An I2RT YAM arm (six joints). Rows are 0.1 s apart.
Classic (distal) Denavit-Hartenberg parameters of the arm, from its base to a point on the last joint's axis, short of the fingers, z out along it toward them. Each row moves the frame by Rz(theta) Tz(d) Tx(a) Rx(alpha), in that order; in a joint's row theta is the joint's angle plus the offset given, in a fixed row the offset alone. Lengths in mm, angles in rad.
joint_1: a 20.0; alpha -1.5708; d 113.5; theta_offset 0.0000
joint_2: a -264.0; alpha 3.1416; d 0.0; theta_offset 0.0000
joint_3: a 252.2; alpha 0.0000; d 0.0; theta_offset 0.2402
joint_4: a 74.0; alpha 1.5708; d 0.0; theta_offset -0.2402
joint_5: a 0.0; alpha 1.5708; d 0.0; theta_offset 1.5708
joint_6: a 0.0; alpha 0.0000; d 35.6; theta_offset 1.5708
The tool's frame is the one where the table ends.
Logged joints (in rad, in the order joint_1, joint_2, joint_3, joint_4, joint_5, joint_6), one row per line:
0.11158, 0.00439, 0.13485, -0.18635, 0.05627, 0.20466
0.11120, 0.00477, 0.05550, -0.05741, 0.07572, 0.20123
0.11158, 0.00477, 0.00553, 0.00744, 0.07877, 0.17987
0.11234, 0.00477, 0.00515, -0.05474, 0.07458, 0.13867
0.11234, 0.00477, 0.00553, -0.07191, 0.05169, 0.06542
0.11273, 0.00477, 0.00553, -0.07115, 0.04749, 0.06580
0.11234, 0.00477, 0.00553, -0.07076, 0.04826, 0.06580
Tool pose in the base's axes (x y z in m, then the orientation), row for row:
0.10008, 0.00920, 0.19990, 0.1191, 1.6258, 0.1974
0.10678, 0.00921, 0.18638, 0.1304, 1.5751, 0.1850
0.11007, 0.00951, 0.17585, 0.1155, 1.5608, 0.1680
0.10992, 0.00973, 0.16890, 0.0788, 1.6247, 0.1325
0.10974, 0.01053, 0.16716, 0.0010, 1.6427, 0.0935
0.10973, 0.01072, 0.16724, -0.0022, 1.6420, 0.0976
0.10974, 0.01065, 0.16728, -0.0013, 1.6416, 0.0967
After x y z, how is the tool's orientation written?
As a rotation vector, in radians.
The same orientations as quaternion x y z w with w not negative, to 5 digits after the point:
0.05308, 0.72460, 0.08798, 0.68147
0.05854, 0.70705, 0.08304, 0.69983
0.05197, 0.70229, 0.07559, 0.70595
0.03517, 0.72515, 0.05914, 0.68514
0.00045, 0.73179, 0.04165, 0.68026
-0.00098, 0.73152, 0.04348, 0.68043
-0.00058, 0.73139, 0.04308, 0.68059

